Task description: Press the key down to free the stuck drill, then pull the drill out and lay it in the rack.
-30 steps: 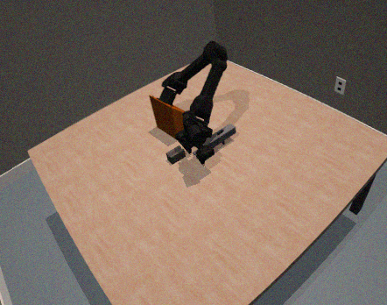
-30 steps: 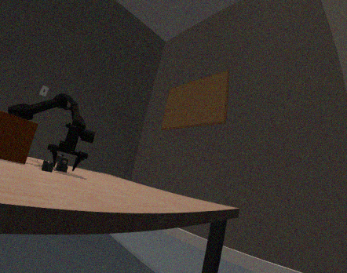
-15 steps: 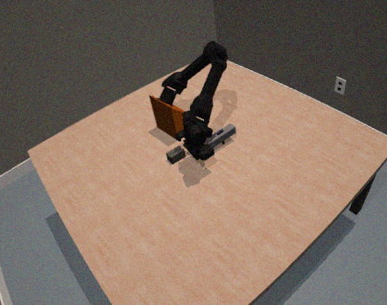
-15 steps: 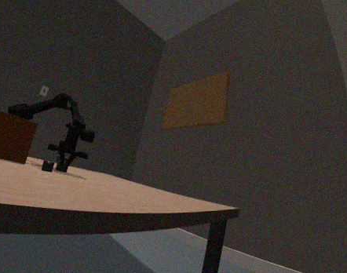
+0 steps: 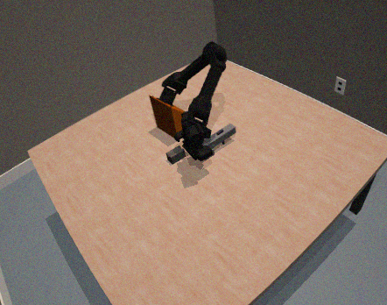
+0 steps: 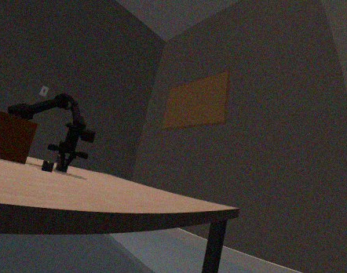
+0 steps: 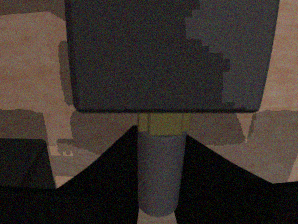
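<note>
Right now my gripper tip is 5 cm to the right of the drill and 3 cm below it.
</note>
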